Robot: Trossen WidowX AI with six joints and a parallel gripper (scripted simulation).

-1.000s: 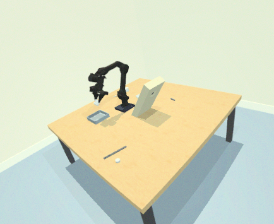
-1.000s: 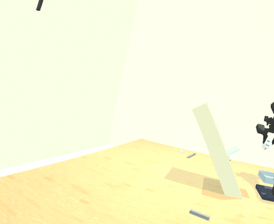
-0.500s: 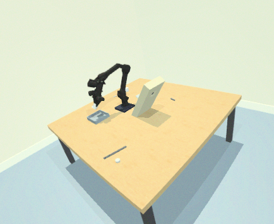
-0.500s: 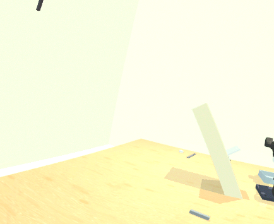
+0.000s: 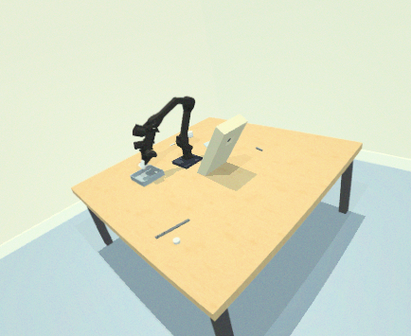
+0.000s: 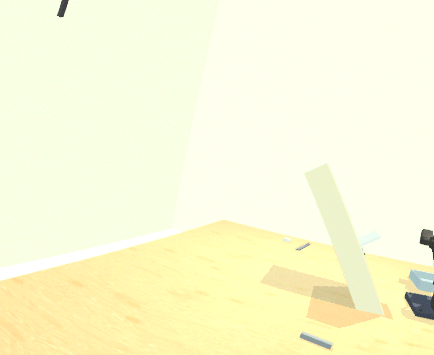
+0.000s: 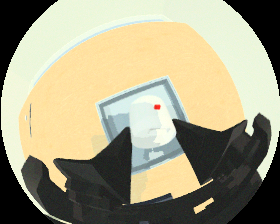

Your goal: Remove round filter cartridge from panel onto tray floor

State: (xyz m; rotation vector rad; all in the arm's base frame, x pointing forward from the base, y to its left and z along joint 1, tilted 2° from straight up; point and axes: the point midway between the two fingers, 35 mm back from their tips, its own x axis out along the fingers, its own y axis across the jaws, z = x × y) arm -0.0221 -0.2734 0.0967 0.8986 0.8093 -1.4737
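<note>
My gripper tip is right at the round white filter cartridge. Round my gripper tip: short grey bar 31 cm ahead, 63 cm to the left, 9 cm below; cream service panel 33 cm ahead, 33 cm to the left, 6 cm above; grey-blue tray 8 cm below.
</note>
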